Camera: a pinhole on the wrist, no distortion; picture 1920 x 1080 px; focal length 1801.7 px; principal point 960.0 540.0 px. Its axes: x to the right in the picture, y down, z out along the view. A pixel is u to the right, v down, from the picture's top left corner.
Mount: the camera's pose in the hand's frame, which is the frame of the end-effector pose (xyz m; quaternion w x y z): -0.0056 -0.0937 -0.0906 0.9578 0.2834 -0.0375 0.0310
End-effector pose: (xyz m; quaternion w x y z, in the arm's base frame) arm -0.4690 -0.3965 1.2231 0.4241 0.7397 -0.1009 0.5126
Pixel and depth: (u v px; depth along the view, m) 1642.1 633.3 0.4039
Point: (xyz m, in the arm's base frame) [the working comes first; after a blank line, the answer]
In the camera's frame: 0.1529 0.0209 0.4039

-0.0603 -0.3803 1.1434
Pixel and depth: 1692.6 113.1 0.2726
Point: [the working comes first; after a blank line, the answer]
In the camera's frame: 0.1108 -0.0646 0.2726

-0.1795 -0.2704 1.1374
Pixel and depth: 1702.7 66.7 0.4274
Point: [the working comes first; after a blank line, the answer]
In the camera's frame: 0.1762 -0.1123 0.4274

-0.0072 -0.2577 1.1120
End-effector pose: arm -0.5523 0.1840 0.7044 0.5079 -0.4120 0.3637 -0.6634
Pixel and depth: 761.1 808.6 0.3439
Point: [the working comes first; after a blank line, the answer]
In the camera's frame: -0.0380 0.0513 0.3439

-0.4296 0.2869 0.9963
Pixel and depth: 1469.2 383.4 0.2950
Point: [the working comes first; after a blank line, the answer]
In the camera's frame: 0.0834 -0.0256 0.2950

-0.5264 0.1726 1.0208
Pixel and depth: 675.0 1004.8 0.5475
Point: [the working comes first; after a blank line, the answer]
In the camera's frame: -0.0866 0.1412 0.5475

-0.2374 0.3463 1.1033
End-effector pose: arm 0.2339 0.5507 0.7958 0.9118 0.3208 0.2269 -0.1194
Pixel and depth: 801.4 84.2 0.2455
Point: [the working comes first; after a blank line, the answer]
In the camera's frame: -0.0216 -0.0621 0.2455

0.1280 0.2879 0.7191
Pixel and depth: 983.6 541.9 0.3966
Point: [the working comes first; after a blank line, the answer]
In the camera's frame: 0.0052 0.0004 0.3966

0.1840 0.1608 0.8096
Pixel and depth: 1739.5 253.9 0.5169
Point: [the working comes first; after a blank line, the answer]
In the camera's frame: 0.2236 -0.0821 0.5169

0.3525 0.0001 0.6881
